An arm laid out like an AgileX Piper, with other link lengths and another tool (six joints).
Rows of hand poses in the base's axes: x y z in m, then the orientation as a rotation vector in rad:
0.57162 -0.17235 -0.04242 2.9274 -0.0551 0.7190
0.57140 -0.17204 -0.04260 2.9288 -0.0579 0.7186
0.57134 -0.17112 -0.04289 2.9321 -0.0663 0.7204
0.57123 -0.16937 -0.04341 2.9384 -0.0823 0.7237
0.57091 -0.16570 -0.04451 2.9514 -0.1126 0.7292
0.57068 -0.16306 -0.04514 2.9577 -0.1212 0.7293
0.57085 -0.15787 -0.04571 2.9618 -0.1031 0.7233
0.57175 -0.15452 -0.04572 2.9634 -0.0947 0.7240
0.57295 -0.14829 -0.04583 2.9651 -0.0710 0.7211
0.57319 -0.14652 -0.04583 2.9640 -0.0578 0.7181
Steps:
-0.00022 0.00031 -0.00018 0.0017 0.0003 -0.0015
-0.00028 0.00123 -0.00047 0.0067 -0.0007 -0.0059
-0.00039 0.00298 -0.00099 0.0162 -0.0026 -0.0142
-0.00071 0.00665 -0.00209 0.0353 -0.0056 -0.0296
-0.00094 0.00929 -0.00272 0.0429 -0.0051 -0.0335
-0.00077 0.01448 -0.00329 0.0421 0.0000 -0.0217
0.00013 0.01783 -0.00330 0.0422 0.0001 -0.0160
0.00133 0.02406 -0.00341 0.0389 0.0032 -0.0010
0.00157 0.02583 -0.00341 0.0349 0.0055 0.0068

